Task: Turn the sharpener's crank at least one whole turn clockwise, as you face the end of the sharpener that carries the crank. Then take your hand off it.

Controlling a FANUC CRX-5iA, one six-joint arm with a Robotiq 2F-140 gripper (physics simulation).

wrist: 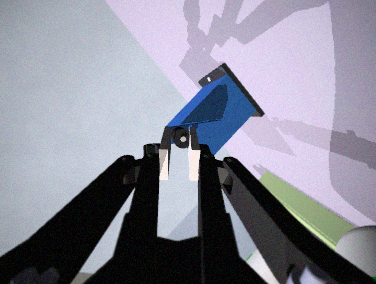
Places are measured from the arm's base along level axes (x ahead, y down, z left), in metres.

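Pixels of known places: gripper, fingertip midpoint: [179, 138].
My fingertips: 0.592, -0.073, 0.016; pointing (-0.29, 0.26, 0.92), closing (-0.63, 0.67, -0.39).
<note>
Ahead of a thing's pixels: the offset from my fingertips to its middle, as dx, dy, dz. "*": to the spot under its first point. Level surfaces: height alone.
The blue sharpener {* -0.040, +0.066, +0.021} [220, 117] with its dark base plate {* -0.039, +0.121, +0.021} [244, 91] stands tilted across the upper middle of the wrist view. My gripper [179, 138] reaches up from the bottom of the view and is shut on the dark round crank knob {+0.005, +0.002, -0.007} [180, 137], which sits between the two fingertips, in front of the sharpener's near edge. The knob's end with a pale centre faces the camera. The crank's arm is mostly hidden behind the fingers.
A light green object [310, 207] lies at the lower right, with a grey rounded thing [361, 245] beside it. The pale lilac surface {dy +0.125} [295, 65] carries shadows of the arm. A pale grey-blue area [65, 90] fills the left.
</note>
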